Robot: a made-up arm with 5 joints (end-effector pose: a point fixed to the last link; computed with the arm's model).
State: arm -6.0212 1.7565 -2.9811 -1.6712 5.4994
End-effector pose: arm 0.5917 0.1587 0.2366 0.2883 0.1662 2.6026
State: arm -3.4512 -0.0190 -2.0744 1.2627 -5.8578
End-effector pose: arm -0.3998 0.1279 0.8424 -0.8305 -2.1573 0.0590
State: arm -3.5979 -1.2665 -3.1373 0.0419 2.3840
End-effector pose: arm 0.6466 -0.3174 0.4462 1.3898 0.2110 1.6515
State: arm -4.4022 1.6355 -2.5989 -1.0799 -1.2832
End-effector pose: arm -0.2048 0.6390 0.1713 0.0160 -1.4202 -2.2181
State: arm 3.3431 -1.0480 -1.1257 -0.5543 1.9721
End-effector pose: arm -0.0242 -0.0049 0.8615 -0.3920 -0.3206 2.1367
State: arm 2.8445 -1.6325 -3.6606 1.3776 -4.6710
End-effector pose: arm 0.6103 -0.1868 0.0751 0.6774 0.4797 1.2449
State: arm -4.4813 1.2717 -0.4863 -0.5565 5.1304
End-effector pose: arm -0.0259 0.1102 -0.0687 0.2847 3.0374 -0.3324
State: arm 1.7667 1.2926 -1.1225 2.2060 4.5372
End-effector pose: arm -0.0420 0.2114 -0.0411 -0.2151 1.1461 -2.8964
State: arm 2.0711 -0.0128 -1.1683 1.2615 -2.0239
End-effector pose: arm -0.2299 0.4205 0.4482 -1.4395 2.7874 -0.1261
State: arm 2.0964 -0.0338 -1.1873 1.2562 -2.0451
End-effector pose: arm -0.2403 0.4142 0.4668 -1.5054 2.7559 -0.0551
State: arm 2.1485 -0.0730 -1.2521 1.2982 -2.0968
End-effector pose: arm -0.2595 0.3981 0.5117 1.6465 -2.6744 -0.0422
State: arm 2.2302 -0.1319 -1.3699 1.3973 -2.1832
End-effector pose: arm -0.2813 0.3629 0.5858 1.8618 -2.5221 -0.1639
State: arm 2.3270 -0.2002 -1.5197 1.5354 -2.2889
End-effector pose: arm -0.2901 0.3076 0.6727 2.1004 -2.3135 -0.2890
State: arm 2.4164 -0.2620 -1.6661 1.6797 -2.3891
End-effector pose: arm -0.2784 0.2468 0.7477 2.3021 -2.0971 -0.3887
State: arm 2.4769 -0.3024 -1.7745 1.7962 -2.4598
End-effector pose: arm -0.2577 0.2019 0.7945 2.4301 -1.9381 -0.4391
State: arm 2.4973 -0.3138 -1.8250 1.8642 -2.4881
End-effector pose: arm -0.2457 0.1846 0.8110 2.4785 -1.8799 -0.4298
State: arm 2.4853 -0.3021 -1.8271 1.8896 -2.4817
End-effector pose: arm -0.2467 0.1900 0.8064 2.4674 -1.9074 -0.3754
